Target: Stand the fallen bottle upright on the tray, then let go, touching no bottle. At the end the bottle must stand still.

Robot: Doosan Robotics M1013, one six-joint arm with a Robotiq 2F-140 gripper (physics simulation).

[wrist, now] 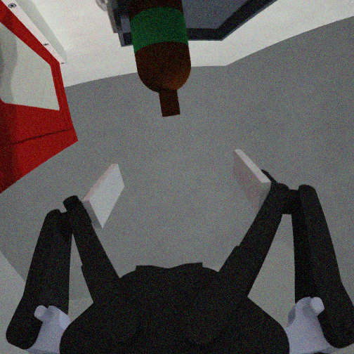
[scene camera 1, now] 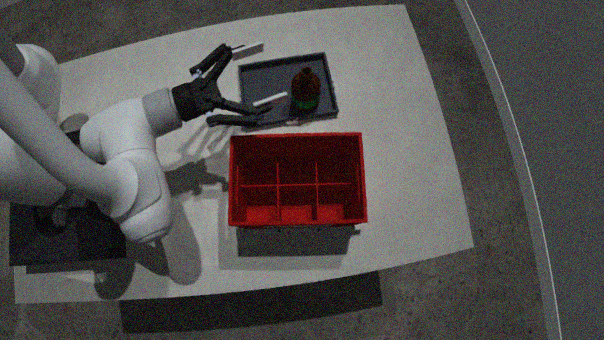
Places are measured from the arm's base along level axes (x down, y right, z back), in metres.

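Pixels of known places: gripper, fingertip midpoint: [scene camera 1: 274, 69].
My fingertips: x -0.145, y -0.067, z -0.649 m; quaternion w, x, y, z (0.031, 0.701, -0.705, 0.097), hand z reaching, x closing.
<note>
Ahead of a thing's pixels: the offset from my fingertips to its top centre. "*": to the spot under its first point. Level surfaces: height alone.
A dark brown bottle with a green band {dx +0.055, dy -0.012, dz -0.073 m} [scene camera 1: 306, 89] [wrist: 161, 45] stands upright on the dark grey tray {* dx +0.210, dy -0.114, dz +0.006 m} [scene camera 1: 270, 75] [wrist: 205, 34], near the tray's right side in the scene view. In the wrist view the bottle's neck points down in the picture and its base is cut off by the upper edge. My gripper [scene camera 1: 265, 71] [wrist: 175, 168] is wide open and empty, to the left of the bottle in the scene view. The fingers are apart from the bottle, with a gap between their pads and the bottle in the wrist view.
A red crate with compartments {dx +0.040, dy +0.226, dz +0.005 m} [scene camera 1: 298, 134] [wrist: 30, 122] stands beside the tray, nearer the lower edge of the scene view. The pale table {dx +0.215 m} [scene camera 1: 400, 150] bears both. The arm reaches in from the left, and a grey wall or barrier edge runs along the far right.
</note>
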